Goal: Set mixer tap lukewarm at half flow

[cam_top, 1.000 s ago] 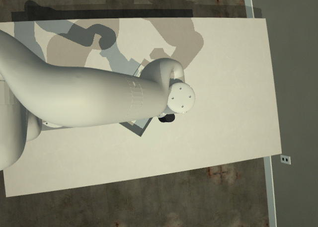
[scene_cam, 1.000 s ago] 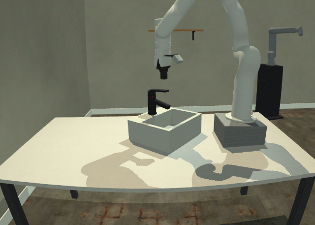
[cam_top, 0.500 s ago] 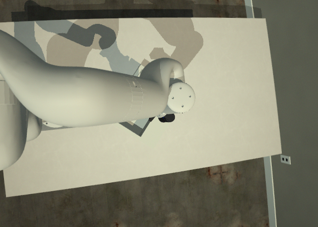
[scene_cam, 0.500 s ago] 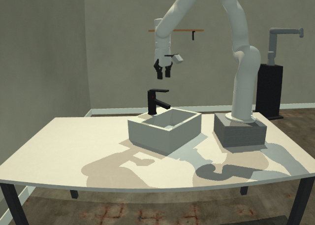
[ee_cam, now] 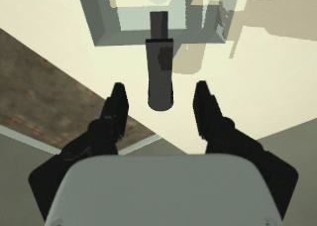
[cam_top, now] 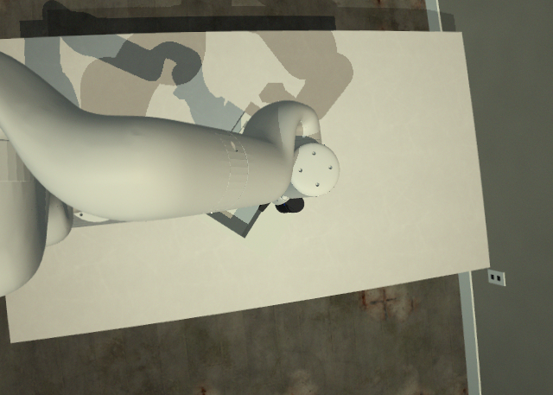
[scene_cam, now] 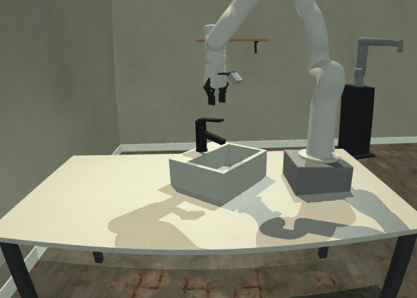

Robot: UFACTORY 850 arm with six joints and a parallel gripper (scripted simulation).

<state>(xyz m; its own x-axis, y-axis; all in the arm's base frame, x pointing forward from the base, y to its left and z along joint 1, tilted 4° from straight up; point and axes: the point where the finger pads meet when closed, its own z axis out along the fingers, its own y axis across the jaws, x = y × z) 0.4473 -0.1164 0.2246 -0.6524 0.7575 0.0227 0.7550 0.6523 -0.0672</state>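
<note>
The lever is 9 cm below my hand, 3 cm to the right of it and 2 cm ahead of it. Round my hand: grey sink basin 32 cm below, 2 cm to the left, 2 cm behind; black mixer tap 14 cm below, 5 cm to the right, 4 cm ahead.
</note>
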